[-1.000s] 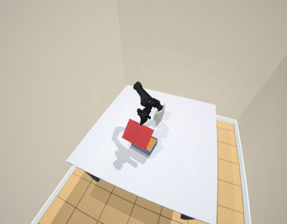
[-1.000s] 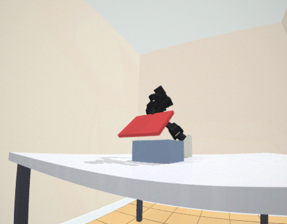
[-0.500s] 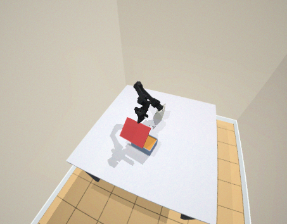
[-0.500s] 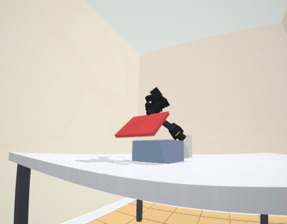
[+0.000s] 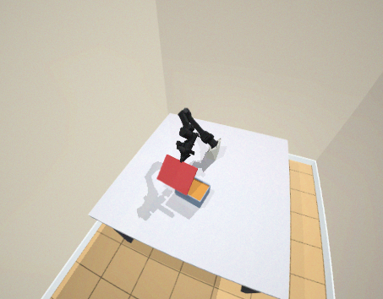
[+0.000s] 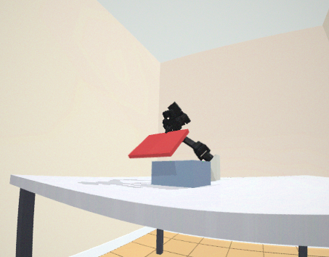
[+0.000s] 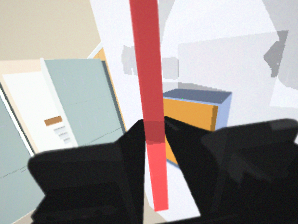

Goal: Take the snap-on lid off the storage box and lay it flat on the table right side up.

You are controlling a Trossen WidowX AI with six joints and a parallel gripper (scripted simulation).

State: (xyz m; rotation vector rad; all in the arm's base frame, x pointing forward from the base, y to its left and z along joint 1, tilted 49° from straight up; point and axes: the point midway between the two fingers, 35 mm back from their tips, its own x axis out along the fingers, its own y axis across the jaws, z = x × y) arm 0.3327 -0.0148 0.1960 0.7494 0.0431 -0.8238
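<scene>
The red lid lies 60 mm ahead of my gripper tip, 50 mm below it and 10 mm to the right of it. The rest, counted from my gripper tip: storage box (190 mm below, 100 mm to the left, 70 mm ahead).
</scene>
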